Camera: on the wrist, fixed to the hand. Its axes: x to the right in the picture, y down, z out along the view.
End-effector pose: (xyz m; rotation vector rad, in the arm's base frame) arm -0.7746 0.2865 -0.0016 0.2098 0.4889 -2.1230
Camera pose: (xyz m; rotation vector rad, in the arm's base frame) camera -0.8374 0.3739 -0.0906 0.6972 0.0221 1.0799
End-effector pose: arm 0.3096 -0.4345 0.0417 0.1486 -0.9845 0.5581
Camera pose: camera 0.4351 -0.4527 -0.0167 1.4717 -0.2303 -2.2724
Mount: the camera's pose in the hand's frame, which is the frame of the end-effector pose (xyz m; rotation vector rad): -0.0014 -0.0720 -0.1196 0.0857 -0.5186 -3.0219
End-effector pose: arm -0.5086 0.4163 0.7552 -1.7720 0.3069 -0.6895
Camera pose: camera -0.5906 0.3457 0.8434 0.5256 2.3266 1.2391
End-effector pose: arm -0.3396 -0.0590 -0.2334 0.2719 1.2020 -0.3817
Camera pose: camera -0.4724 -0.0759 -0.2730 1.6844 -0.0170 2.5221
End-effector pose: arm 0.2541 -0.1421 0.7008 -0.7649 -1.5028 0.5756
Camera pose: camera 0.3640 -0.2008 0.7638 1.9708 -1.2855 -1.5206
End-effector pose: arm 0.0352 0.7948 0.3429 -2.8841 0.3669 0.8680
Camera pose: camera 0.1161 0.8441 0.4454 -0.2730 -2.4351 0.3001
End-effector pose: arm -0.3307 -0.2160 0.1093 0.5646 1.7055 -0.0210
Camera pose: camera -0.4678 -0.2415 0.1163 -2.0485 0.4761 -1.9608
